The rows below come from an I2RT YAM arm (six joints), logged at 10 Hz.
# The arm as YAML. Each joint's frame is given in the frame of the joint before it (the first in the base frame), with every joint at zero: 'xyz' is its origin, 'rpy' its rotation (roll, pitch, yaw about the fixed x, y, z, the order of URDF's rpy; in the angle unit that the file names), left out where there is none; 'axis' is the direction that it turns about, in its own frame. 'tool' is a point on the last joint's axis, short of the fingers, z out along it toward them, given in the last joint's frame.
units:
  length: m
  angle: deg
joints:
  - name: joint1
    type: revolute
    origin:
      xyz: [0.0, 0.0, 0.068]
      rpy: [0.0, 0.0, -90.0]
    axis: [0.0, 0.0, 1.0]
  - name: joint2
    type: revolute
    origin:
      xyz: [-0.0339, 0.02, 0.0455]
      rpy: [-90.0, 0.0, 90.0]
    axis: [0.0, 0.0, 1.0]
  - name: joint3
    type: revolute
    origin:
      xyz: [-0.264, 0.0, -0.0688]
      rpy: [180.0, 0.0, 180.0]
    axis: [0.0, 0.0, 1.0]
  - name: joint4
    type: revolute
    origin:
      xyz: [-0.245, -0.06, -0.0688]
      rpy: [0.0, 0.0, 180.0]
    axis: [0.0, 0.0, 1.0]
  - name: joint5
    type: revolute
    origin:
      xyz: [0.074, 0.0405, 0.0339]
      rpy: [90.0, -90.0, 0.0]
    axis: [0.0, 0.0, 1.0]
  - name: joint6
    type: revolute
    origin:
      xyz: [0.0, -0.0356, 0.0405]
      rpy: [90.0, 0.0, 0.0]
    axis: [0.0, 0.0, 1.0]
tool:
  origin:
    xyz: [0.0, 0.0, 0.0]
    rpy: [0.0, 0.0, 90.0]
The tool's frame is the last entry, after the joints.
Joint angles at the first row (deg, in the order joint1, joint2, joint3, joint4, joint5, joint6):
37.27, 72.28, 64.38, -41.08, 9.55, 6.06
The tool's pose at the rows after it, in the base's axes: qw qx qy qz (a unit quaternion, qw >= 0); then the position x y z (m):
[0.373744, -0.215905, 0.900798, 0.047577, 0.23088, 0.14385, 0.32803]
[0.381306, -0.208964, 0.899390, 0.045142, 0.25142, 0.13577, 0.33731]
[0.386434, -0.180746, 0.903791, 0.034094, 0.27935, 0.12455, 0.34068]
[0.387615, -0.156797, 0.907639, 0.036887, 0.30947, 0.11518, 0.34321]
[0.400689, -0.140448, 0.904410, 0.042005, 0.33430, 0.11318, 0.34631]
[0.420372, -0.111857, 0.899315, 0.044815, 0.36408, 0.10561, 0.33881]
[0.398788, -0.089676, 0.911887, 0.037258, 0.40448, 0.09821, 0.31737]
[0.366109, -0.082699, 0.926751, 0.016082, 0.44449, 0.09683, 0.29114]
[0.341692, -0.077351, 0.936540, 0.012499, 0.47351, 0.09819, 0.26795]
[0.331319, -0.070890, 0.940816, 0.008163, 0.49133, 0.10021, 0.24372]
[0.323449, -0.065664, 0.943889, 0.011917, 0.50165, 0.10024, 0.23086]
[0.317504, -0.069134, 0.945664, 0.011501, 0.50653, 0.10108, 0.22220]
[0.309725, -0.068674, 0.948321, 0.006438, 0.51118, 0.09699, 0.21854]
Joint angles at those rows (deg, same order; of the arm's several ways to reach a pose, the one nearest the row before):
33.04, 74.08, 69.38, -41.70, 8.56, 2.66
29.19, 76.94, 73.29, -41.57, 6.62, 0.30
24.72, 81.17, 77.28, -40.76, 5.98, -0.39
20.85, 86.36, 82.35, -40.30, 4.02, -0.45
19.02, 90.80, 86.84, -38.60, 3.10, 0.00
16.41, 95.46, 89.21, -33.78, 2.48, 1.07
13.83, 104.16, 95.49, -34.14, 2.11, 1.67
12.55, 114.32, 104.49, -37.29, 3.37, 1.03
11.96, 122.44, 112.25, -39.93, 3.30, 1.32
11.80, 127.59, 115.34, -39.20, 3.80, 1.85
11.53, 130.79, 117.98, -39.55, 3.33, 2.44
11.50, 132.53, 119.16, -39.69, 3.16, 2.09
10.97, 134.11, 121.30, -41.22, 3.32, 1.61

